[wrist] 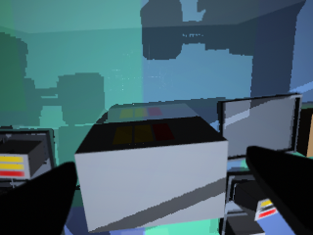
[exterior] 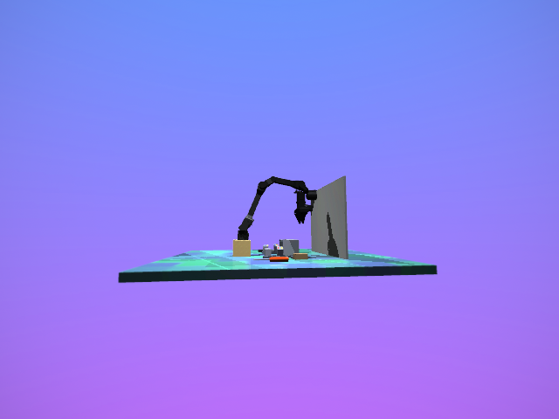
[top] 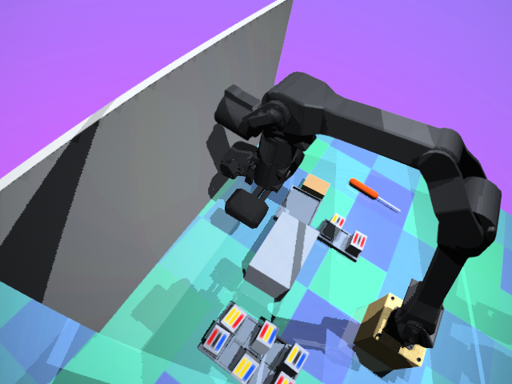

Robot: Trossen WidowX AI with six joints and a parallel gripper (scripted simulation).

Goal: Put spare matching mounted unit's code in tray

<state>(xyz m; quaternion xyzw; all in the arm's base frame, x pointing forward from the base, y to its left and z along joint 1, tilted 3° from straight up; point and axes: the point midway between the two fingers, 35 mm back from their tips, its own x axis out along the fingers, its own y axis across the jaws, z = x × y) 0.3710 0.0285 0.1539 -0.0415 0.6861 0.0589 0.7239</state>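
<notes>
Now: the grey spare 170 mm to the left of my gripper tip, 160 mm below it and 90 mm behind it. Also, from my gripper tip: tray 200 mm below, 180 mm to the right, 30 mm behind; then white wall panel 160 mm ahead, 30 mm above, 20 mm to the left; then mounted unit 150 mm below, 90 mm behind.
</notes>
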